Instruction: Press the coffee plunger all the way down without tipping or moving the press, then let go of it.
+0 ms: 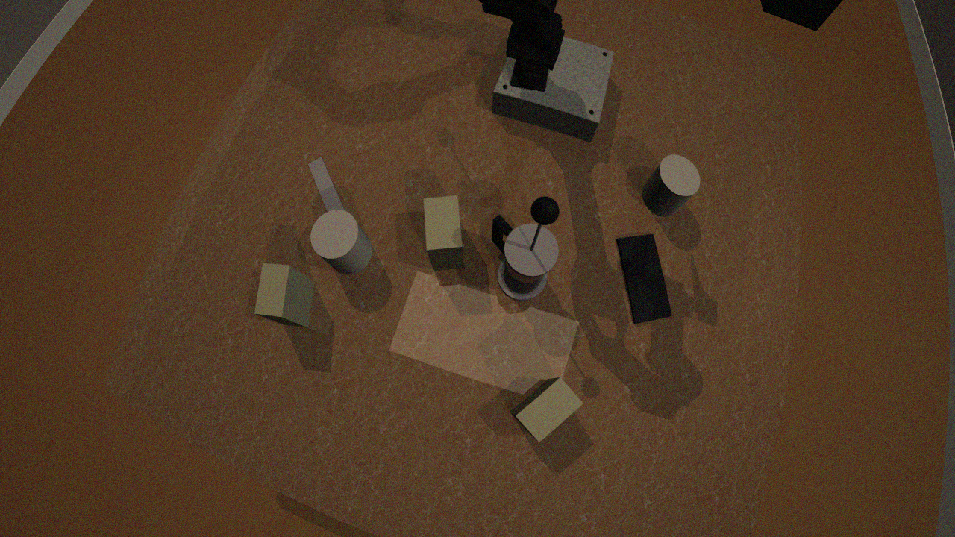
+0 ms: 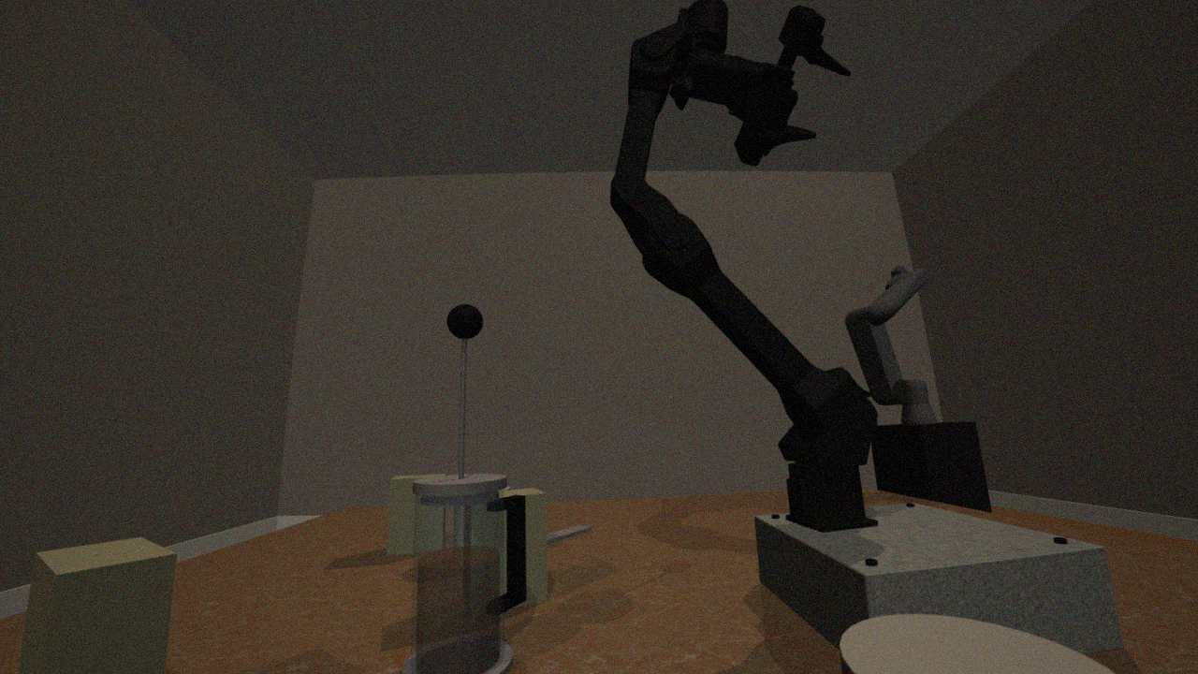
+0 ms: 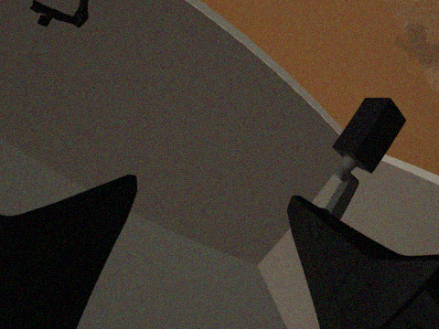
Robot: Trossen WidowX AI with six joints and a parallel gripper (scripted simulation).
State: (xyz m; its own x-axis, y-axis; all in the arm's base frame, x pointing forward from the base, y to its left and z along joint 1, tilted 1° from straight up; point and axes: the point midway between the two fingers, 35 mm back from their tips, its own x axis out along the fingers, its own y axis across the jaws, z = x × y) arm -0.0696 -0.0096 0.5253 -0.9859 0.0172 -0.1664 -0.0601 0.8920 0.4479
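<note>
Right now the coffee press is 460 mm below my gripper tip, 450 mm ahead of it and 40 mm to the left of it. Round my gripper tip: black flat box 590 mm below, 420 mm ahead, 270 mm to the left.
</note>
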